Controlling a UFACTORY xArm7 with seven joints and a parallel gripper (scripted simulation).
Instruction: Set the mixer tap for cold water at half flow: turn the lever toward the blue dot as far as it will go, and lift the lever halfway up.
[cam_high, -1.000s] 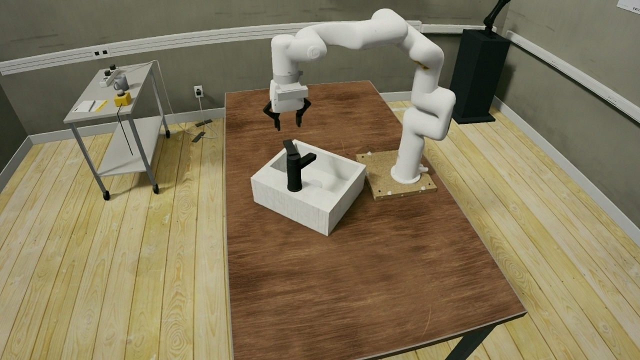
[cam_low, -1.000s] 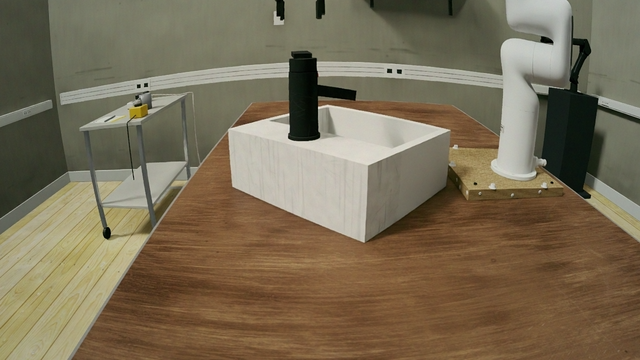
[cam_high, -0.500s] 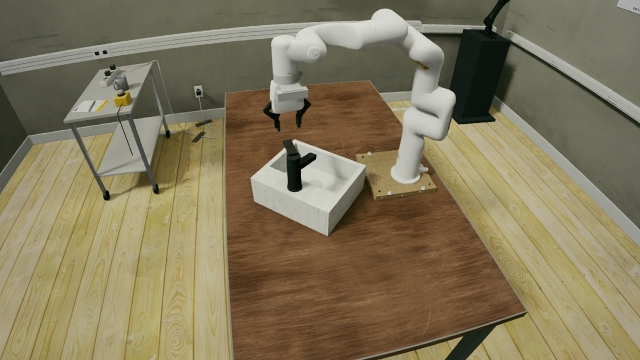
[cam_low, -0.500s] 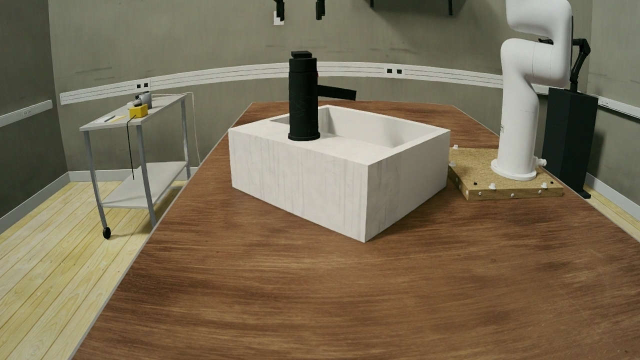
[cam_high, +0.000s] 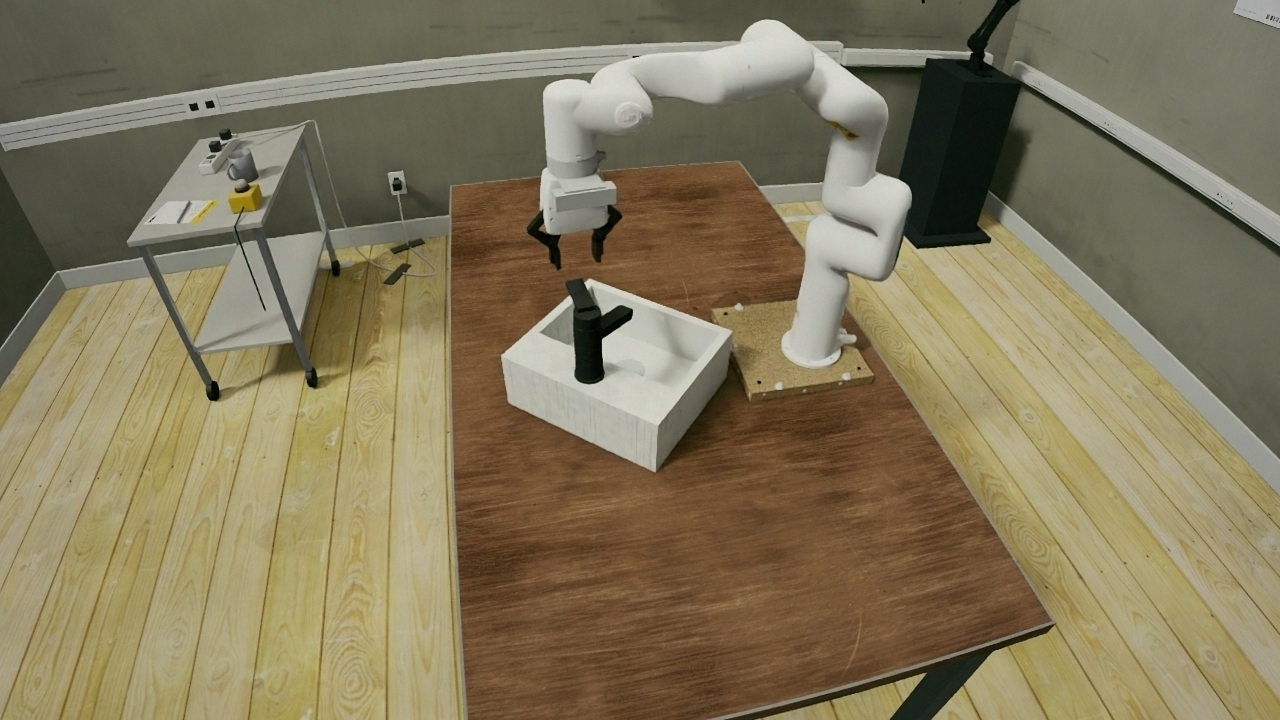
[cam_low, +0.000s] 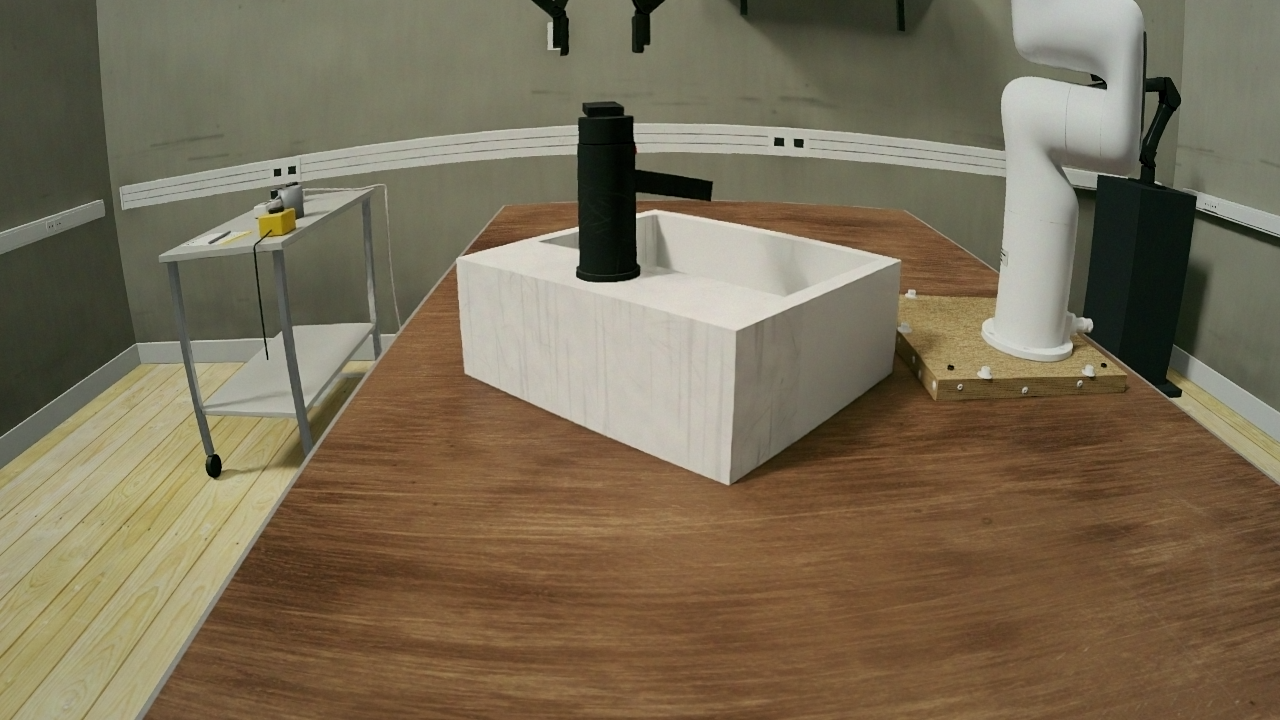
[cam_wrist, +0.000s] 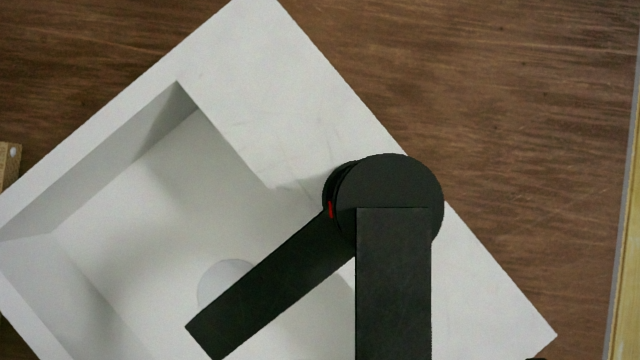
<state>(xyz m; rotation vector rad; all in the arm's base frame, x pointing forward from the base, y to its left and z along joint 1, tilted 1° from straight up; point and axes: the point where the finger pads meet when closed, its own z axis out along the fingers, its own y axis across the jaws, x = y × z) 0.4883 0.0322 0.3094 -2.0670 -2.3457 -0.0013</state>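
Now: the lever 7 cm below my hand and 2 cm to the left of it. From my hand the other things lie so: black mixer tap 12 cm below, 4 cm to the left, 2 cm behind; then white sink block 30 cm below, 9 cm behind, 3 cm to the right.
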